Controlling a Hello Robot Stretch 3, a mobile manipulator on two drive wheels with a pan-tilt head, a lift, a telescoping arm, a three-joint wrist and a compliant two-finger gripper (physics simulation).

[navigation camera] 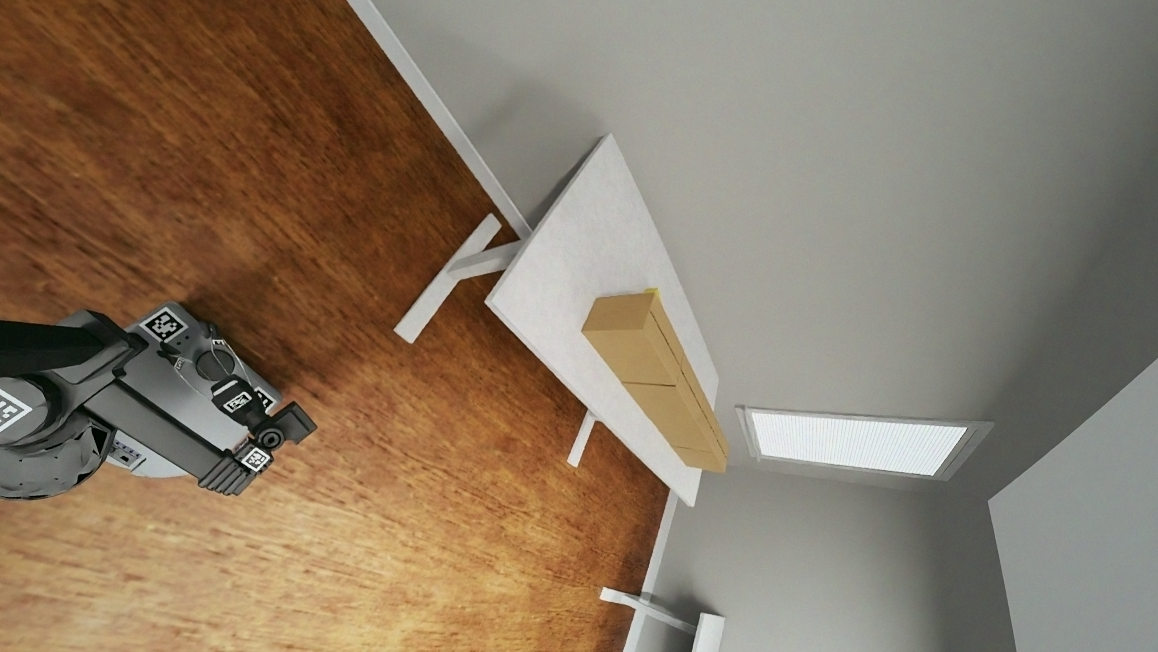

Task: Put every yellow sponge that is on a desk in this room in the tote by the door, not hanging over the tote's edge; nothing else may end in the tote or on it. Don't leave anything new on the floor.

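Frame: origin at the robot's base, x right, y ahead, z up, level; centimetres.
Where they show: gripper, fingertip midpoint: (182,331); robot's base at its link origin: (214,363).
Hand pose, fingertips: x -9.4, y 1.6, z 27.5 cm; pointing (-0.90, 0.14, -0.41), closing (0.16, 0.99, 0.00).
Things, the pixels of their centre, and the offset from my fingertips. "pt": a spot on its surface instead. Level surfaces: height alone.
- white desk at its surface level: dz +44.6 cm
- small yellow piece at the middle of its body: (652,304) dx +70.9, dy +89.8, dz +46.8 cm
- white desk foot at a spot on its surface: (429,306) pt dx +39.3, dy +58.3, dz -24.9 cm
- wooden floor at its surface level: dz -27.5 cm
A white desk (559,267) stands against the grey wall in the middle of the view. A small yellow piece (652,289) shows at the far end of the tan boxes on it, beside the wall side; the rest of it is hidden behind the boxes, so I cannot tell whether it is a sponge. My gripper (198,353) is at the left, folded back over the robot's base, well away from the desk. Its thin fingers stand apart with nothing seen between them. The tote and the door do not show.
A row of tan boxes (652,364) runs along the desk. A white desk foot (429,306) reaches out over the wooden floor (388,502). Part of another white desk's leg (648,609) shows at the bottom. A bright window or panel (850,443) is at the right.
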